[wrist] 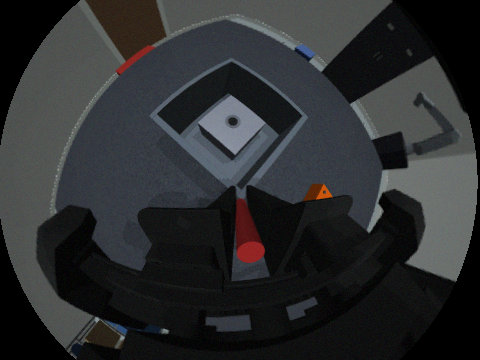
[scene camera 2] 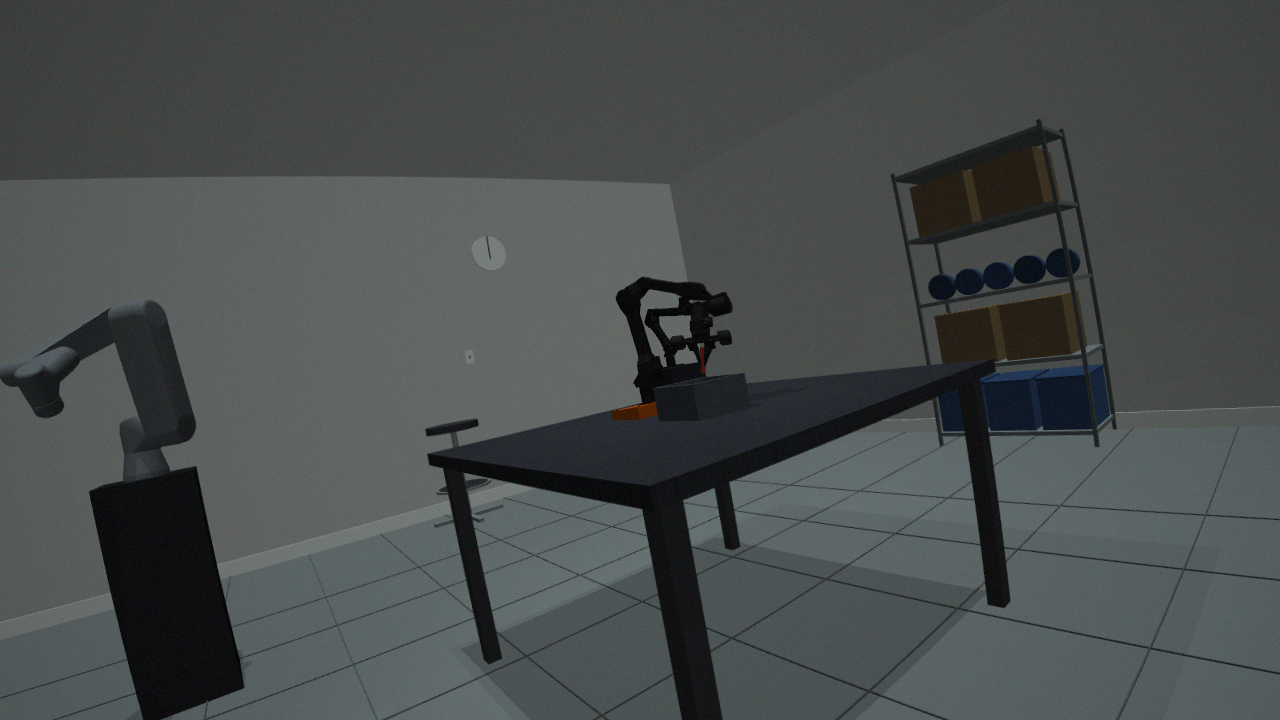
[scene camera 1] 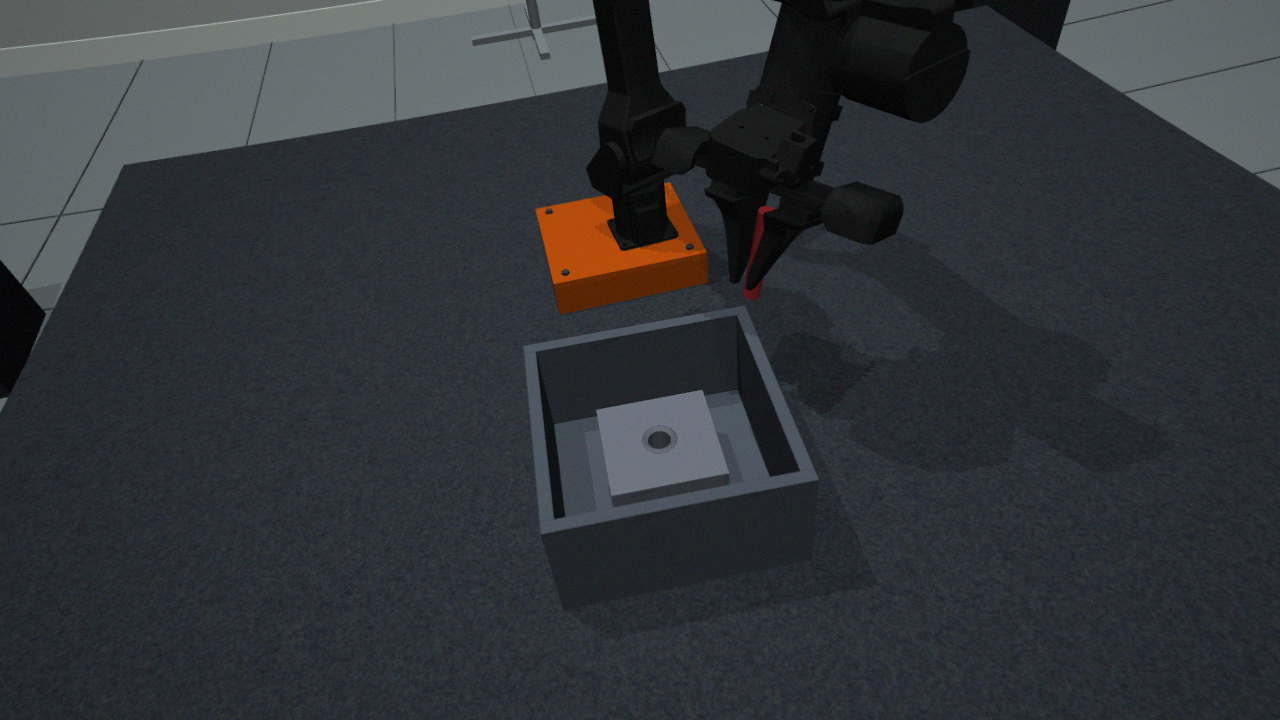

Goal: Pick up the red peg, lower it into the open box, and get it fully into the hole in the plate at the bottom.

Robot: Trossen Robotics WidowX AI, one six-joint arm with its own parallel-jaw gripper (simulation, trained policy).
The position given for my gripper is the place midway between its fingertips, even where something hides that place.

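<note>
A grey box is visible to me in scene camera 1 (scene camera 1: 765, 518), in the wrist view (wrist: 178, 115) and in scene camera 2 (scene camera 2: 698, 399). There is a light grey plate (scene camera 1: 666, 446) too, which the wrist view also gives me (wrist: 230, 126). Scene camera 2 does not show the plate, which is hidden by the box. The wrist view has a red peg (wrist: 249, 248). As for my gripper, I find it in scene camera 1 (scene camera 1: 742, 285), in the wrist view (wrist: 240, 190), and in scene camera 2 (scene camera 2: 702, 365) as well.
</note>
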